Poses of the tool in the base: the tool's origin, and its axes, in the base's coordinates. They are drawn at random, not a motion.
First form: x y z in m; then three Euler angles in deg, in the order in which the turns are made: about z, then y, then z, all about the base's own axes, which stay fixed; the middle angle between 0 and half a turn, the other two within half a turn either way.
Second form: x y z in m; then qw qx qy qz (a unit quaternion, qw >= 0). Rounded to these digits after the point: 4 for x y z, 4 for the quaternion.
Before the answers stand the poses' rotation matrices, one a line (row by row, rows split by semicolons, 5 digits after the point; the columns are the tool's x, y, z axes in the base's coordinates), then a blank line. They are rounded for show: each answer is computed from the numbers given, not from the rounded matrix.
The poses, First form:
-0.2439 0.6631 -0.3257 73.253 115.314 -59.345
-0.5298 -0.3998 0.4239 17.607 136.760 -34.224
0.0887 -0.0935 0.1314 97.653 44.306 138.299
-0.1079 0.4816 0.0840 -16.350 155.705 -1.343
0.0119 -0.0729 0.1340 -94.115 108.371 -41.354
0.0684 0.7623 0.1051 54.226 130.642 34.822
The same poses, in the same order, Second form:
0.76095 0.45664 0.46091; 0.59423 -0.20531 -0.77765; -0.26048 0.86564 -0.42758
-0.40400 0.71828 0.56644; 0.64064 0.66417 -0.38530; -0.65296 0.20722 -0.72849
-0.58816 0.61813 -0.52151; -0.80337 -0.37239 0.46467; 0.09302 0.69227 0.71562
-0.88094 -0.23401 0.41132; -0.26093 0.96531 -0.00964; -0.39480 -0.11582 -0.91144
-0.64203 -0.28338 0.71239; -0.76365 0.15383 -0.62704; 0.06810 -0.94659 -0.31517
-0.77587 0.10000 0.62292; 0.44862 0.78166 0.43329; -0.44358 0.61563 -0.65133

-0.2439 0.6631 -0.3257 0.5311 0.7736 0.3396 0.0648
-0.5298 -0.3998 0.4239 0.3646 0.4063 0.8362 -0.0532
0.0887 -0.0935 0.1314 0.4345 0.1310 -0.3536 -0.8180
-0.1079 0.4816 0.0840 0.2079 -0.1277 0.9692 -0.0324
0.0119 -0.0729 0.1340 0.2217 -0.3603 0.7265 -0.5415
0.0684 0.7623 0.1051 0.2977 0.1531 0.8957 0.2928

